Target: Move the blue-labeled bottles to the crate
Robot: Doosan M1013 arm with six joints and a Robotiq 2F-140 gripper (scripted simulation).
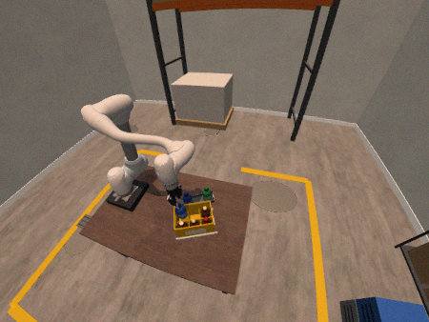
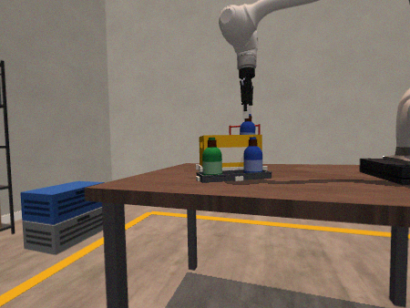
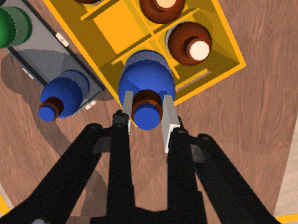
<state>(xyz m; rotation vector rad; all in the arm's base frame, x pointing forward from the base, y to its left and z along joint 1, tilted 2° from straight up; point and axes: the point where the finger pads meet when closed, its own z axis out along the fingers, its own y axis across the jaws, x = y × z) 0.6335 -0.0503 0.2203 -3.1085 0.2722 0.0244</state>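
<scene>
My hand is 90 mm short of the yellow crate, 10 mm to the right of it and 200 mm above it. Round my hand: green-labeled bottle (90 mm ahead, 270 mm to the left, 200 mm below); then tray (20 mm ahead, 210 mm to the left, 270 mm below).
</scene>
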